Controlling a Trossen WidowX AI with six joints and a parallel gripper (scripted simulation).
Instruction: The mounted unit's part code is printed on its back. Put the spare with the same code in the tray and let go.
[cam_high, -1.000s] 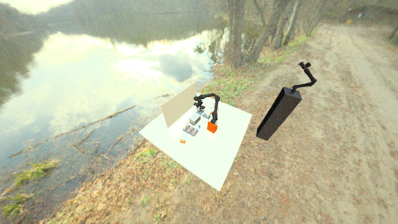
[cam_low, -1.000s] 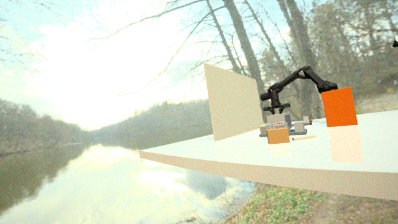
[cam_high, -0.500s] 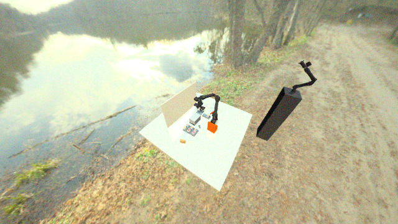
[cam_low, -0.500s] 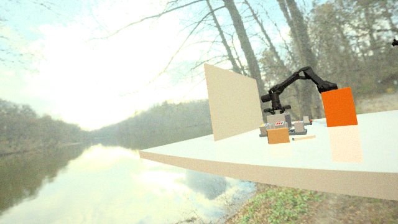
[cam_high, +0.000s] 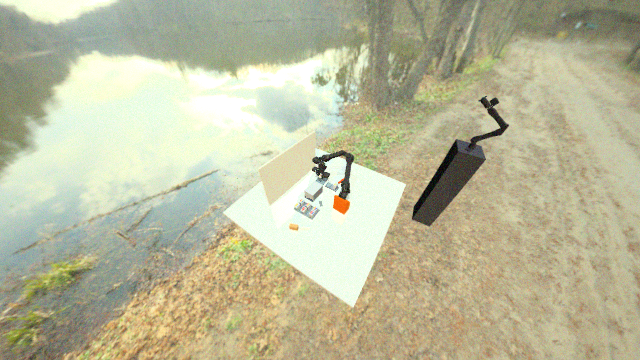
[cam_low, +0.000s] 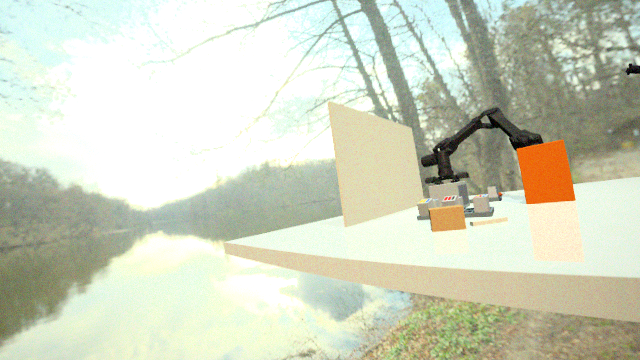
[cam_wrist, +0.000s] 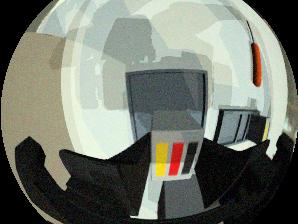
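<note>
My gripper tip is 4 cm above the grey-blue tray. From my gripper tip the other things lie so: grey mounted unit 21 cm to the left, 2 cm behind, 1 cm above; then thin stick 56 cm to the left, 14 cm behind, 3 cm below; then tan upright panel 22 cm ahead, 19 cm above, 16 cm to the left.
</note>
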